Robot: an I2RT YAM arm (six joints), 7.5 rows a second.
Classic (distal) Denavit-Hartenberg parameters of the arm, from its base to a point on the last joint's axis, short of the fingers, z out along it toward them. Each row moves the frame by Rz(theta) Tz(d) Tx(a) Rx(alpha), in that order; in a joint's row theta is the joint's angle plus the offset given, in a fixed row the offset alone. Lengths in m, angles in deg.
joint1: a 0.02  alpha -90  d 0.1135  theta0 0
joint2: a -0.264  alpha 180  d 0  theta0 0
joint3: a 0.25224  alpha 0  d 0  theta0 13.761
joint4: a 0.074  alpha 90  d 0  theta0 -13.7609
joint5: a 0  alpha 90  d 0  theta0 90
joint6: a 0  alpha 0  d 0.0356  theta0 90
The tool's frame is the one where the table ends.
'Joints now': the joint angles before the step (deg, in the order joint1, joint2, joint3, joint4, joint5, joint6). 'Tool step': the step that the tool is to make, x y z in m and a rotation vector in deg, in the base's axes. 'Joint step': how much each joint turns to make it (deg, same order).
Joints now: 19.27 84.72 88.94 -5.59 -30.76 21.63
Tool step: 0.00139 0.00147 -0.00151 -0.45 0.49 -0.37
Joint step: 0.21 0.36 0.29 -0.69 0.59 -0.28
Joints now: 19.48 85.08 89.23 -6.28 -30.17 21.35
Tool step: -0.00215 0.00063 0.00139 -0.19 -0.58 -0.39
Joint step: 0.28 -0.35 -0.11 0.04 0.69 -0.40
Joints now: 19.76 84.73 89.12 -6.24 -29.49 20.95
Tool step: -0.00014 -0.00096 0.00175 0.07 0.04 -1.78
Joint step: 0.02 -0.09 0.31 -0.35 1.80 0.16
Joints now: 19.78 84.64 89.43 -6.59 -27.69 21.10
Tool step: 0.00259 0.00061 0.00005 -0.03 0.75 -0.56
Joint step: 0.00 0.62 0.83 -0.80 0.55 0.28
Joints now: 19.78 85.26 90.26 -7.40 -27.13 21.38
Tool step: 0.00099 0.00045 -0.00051 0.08 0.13 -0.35
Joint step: 0.05 0.18 0.05 0.10 0.40 0.15
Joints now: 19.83 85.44 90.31 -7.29 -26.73 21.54
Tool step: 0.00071 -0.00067 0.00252 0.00 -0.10 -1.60
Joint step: 0.00 0.17 0.72 -0.44 1.60 0.04
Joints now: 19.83 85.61 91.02 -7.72 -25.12 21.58
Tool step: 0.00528 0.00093 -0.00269 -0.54 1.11 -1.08
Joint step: -0.05 1.06 0.90 -1.10 1.03 -0.09
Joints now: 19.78 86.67 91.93 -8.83 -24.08 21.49
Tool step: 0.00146 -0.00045 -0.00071 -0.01 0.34 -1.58
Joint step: 0.00 0.17 0.10 -0.16 1.57 0.23
